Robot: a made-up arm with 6 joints.
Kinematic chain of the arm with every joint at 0, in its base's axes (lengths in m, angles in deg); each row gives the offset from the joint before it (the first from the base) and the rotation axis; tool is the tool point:
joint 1: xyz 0 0 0.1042 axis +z
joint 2: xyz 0 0.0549 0 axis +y
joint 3: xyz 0 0 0.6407 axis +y
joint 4: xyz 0 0 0.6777 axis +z
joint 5: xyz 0 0 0 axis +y
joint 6: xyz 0 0 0.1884 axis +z
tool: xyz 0 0 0
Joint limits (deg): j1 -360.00..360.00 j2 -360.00..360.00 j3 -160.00..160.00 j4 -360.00..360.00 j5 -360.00..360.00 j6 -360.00..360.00
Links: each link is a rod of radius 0.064 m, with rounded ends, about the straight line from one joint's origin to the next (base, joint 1, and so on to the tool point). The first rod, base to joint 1, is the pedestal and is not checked.
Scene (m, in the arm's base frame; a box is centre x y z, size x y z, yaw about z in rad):
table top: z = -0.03
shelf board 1: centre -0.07 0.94 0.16 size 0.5 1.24 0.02 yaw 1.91
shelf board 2: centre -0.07 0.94 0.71 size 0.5 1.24 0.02 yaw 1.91
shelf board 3: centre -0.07 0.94 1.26 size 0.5 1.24 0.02 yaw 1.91
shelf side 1: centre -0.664 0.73 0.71 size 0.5 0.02 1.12 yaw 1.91
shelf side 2: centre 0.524 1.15 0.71 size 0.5 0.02 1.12 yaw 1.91
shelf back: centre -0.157 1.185 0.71 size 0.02 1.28 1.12 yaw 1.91
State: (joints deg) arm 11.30 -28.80 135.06 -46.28 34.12 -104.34
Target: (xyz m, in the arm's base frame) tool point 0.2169 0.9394 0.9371
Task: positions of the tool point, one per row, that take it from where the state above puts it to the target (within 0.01 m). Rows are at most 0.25 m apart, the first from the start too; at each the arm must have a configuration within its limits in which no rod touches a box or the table.
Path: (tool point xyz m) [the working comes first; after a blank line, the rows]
Joints at the target: 74.88 11.12 64.00 -46.42 8.12 -104.34
Straight joint move there: clear.

1: 0.5443 0.2306 0.4943
2: 0.5630 0.4202 0.6202
3: 0.5133 0.6178 0.7375
4: 0.3952 0.7986 0.8440
5: 0.2169 0.9394 0.9371

